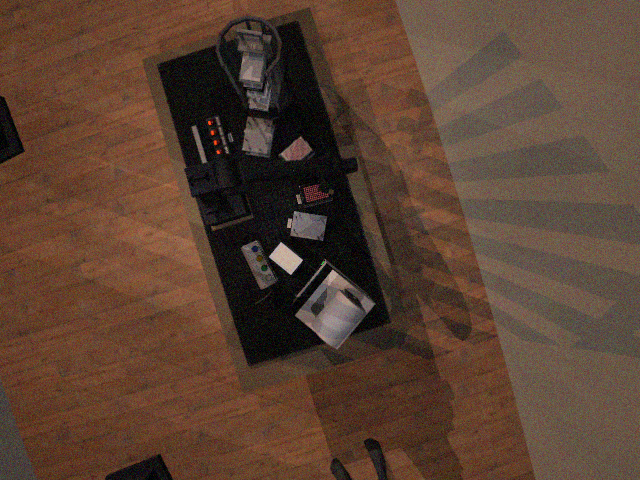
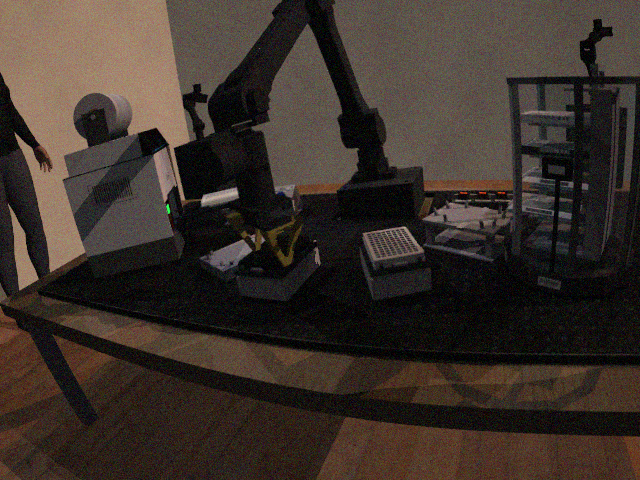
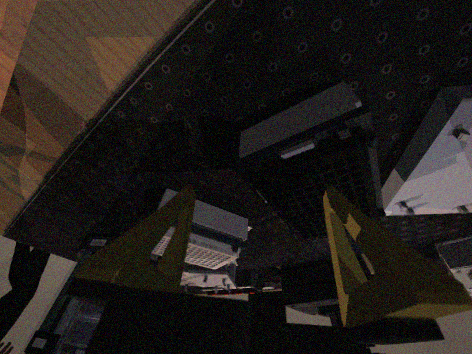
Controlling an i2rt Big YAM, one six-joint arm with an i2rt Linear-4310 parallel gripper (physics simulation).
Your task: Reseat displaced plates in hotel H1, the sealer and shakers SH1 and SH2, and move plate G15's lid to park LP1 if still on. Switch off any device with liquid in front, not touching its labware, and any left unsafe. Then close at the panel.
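Places are measured from the arm's base along level axes (x right, y down, z ahead), in centimetres.
Pixels of known places: gripper, fingertip midpoint: (image 1: pixel 328 181) (image 2: pixel 271 257) (image 3: pixel 256 190); arm's base, link origin: (image 1: pixel 219 204) (image 2: pixel 375 177).
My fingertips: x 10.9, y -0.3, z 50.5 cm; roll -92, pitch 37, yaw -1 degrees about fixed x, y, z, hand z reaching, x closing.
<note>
For each thing: its top centre in the pictures, then the offset to it from my fingertips. "pt": a spot on its surface instead.
- dark well plate, top centre: (image 3: pixel 324 208) (image 2: pixel 275 248) (image 1: pixel 316 192) dx +2.2, dy +1.4, dz -7.0 cm
- grey block device, surface spot: (image 3: pixel 300 117) (image 2: pixel 255 286) pt dx +4.3, dy +5.6, dz -0.2 cm
- white well plate, top centre: (image 3: pixel 190 254) (image 2: pixel 391 242) (image 1: pixel 296 151) dx -18.8, dy +1.4, dz -7.7 cm
- button panel, top centre: (image 2: pixel 257 189) (image 1: pixel 256 265) dx +22.4, dy -0.1, dz -46.0 cm
- pale platform with pegs, top centre: (image 2: pixel 240 246) (image 1: pixel 308 226) dx +15.1, dy +4.9, dz -16.7 cm
- pegged platform, top centre: (image 2: pixel 469 208) (image 3: pixel 197 287) (image 1: pixel 256 133) dx -34.0, dy +0.7, dz -21.4 cm
- strip with orange lights, surface spot: (image 1: pixel 216 134) pt dx -42.9, dy +3.5, dz -39.2 cm
My open gripper (image 2: pixel 271 255) (image 3: pixel 256 190) has yellow fingers just above a dark well plate (image 1: pixel 315 193) (image 3: pixel 310 185) on a grey block device (image 2: pixel 266 286) (image 3: pixel 300 117). A white well plate (image 2: pixel 392 245) (image 3: pixel 207 257) lies on a second grey block (image 2: pixel 400 281) (image 3: pixel 220 220); its exact seating is unclear. The tall hotel (image 1: pixel 281 43) (image 2: pixel 516 170) holds several plates on its levels. The white device with a roll on top (image 1: pixel 336 310) (image 2: pixel 118 206) shows a green light; it looks like the sealer. A button panel (image 1: pixel 258 263) has coloured buttons. Labels are unreadable.
A pale platform with pegs (image 1: pixel 308 226) (image 2: pixel 224 255) (image 3: pixel 435 175) stands beside the dark plate's block. Another pegged platform (image 1: pixel 258 136) (image 2: pixel 465 214) stands near the hotel. A strip with orange lights (image 1: pixel 217 135) lies near the arm's base (image 1: pixel 206 178) (image 2: pixel 382 191).
</note>
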